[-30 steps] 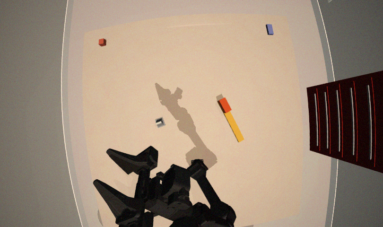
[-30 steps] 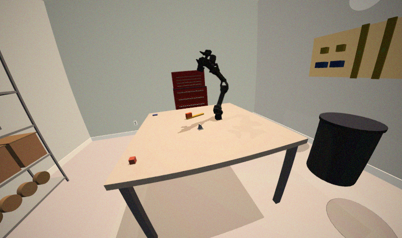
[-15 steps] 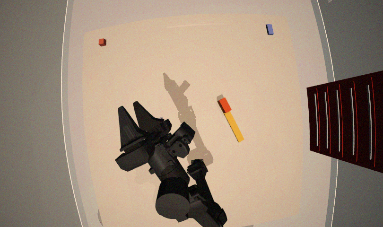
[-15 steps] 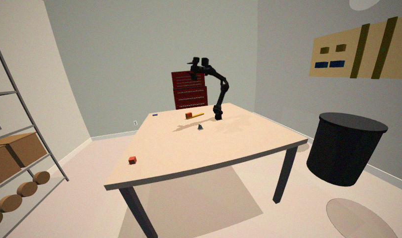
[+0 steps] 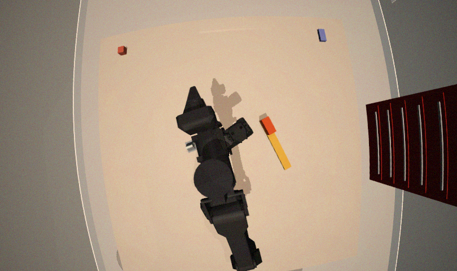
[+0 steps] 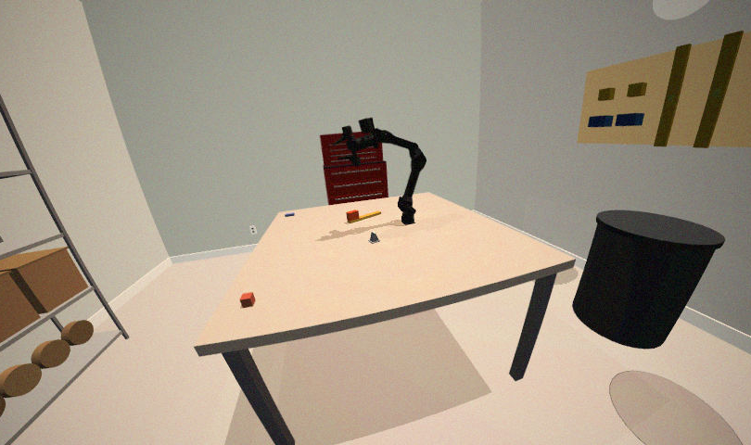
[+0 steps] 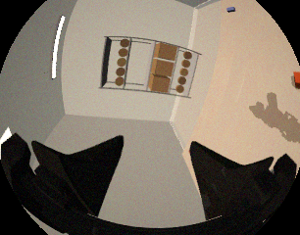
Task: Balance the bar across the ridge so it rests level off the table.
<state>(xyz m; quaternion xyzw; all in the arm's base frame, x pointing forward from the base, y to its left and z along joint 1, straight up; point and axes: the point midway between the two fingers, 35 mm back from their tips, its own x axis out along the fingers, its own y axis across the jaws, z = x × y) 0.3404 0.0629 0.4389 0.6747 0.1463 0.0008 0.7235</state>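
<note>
The ridge is 39 cm below my gripper tip, 13 cm behind it and 10 cm to the left of it. Round my gripper tip: small red cube: 43 cm to the left, 42 cm below, 37 cm ahead; blue block: 57 cm to the right, 42 cm below, 37 cm ahead.
</note>
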